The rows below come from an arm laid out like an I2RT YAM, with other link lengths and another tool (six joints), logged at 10 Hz.
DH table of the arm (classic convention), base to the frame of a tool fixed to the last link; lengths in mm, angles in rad. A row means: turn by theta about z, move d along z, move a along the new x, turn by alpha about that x. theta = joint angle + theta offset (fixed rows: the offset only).
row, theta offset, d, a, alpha
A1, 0, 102.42, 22.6, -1.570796
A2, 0, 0, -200.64, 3.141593
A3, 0.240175, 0, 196.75, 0
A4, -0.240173, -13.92, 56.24, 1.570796
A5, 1.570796, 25.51, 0, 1.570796
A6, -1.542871, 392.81, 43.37, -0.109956
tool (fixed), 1.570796, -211.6, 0, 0
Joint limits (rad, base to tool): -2.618..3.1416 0..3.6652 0..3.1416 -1.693..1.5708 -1.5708..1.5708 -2.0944..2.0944
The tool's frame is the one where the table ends.
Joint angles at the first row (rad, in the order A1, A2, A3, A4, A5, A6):
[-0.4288 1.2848 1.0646 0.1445 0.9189 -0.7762]
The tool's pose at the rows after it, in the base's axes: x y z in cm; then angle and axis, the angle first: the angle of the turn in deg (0 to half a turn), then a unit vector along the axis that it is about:
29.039, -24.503, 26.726, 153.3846, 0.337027, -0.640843, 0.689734
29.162, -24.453, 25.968, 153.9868, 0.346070, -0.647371, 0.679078
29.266, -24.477, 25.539, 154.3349, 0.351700, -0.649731, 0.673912
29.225, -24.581, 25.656, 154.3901, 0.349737, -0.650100, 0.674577
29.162, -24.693, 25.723, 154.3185, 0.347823, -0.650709, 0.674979
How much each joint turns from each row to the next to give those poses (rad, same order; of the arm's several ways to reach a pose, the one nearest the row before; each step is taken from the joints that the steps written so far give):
[-0.0015 0.0051 0.0075 -0.0452 -0.0112 0.0299]
[-0.0023 0.0074 0.0078 -0.0470 -0.0146 0.0335]
[-0.0044 0.0050 0.0016 -0.0176 -0.0133 0.0128]
[-0.0039 0.0004 0.0030 0.0007 -0.0023 0.0006]
[-0.0035 0.0008 0.0015 0.0015 -0.0001 0.0000]

